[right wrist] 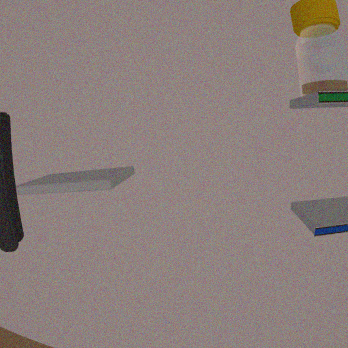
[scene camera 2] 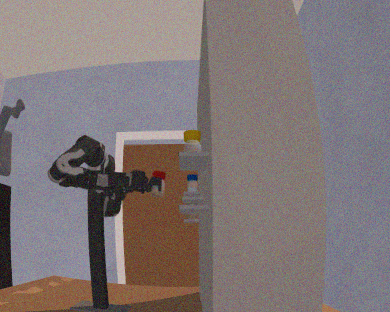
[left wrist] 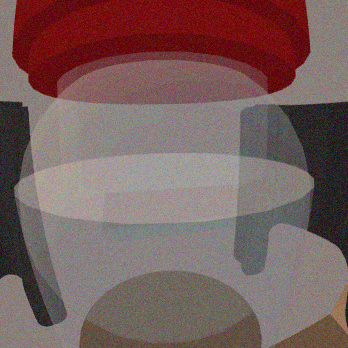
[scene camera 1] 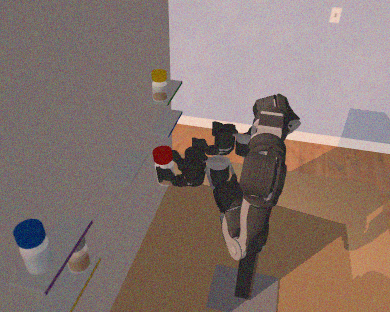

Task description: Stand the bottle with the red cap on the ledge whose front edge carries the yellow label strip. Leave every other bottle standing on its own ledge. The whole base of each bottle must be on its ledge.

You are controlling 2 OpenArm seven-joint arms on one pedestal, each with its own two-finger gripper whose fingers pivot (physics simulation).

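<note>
The red-capped bottle [scene camera 1: 162, 161] [scene camera 2: 158, 176] [left wrist: 170, 165] is upright in the air, away from the wall and its ledges. My left gripper [scene camera 1: 165, 172] [scene camera 2: 157, 185] [left wrist: 150, 295] is shut on it, one finger on each side of its clear body. My right gripper [scene camera 1: 206, 137] is open and empty above the left one in scene camera 1; one dark finger shows at the left edge of the right wrist view. The yellow label strip [scene camera 1: 86, 284] is at the lower left in scene camera 1; its ledge surface is hard to make out.
A blue-capped bottle [scene camera 1: 35, 250] [scene camera 2: 192, 180] stands behind the purple strip [scene camera 1: 69, 257]. A brown-filled bottle [scene camera 1: 79, 260] shows between the purple and yellow strips. A yellow-capped bottle [scene camera 1: 159, 86] [right wrist: 322, 55] stands on the green-strip ledge, above the bare blue-strip ledge [right wrist: 325, 212]. Another bare ledge [right wrist: 75, 181] projects nearby.
</note>
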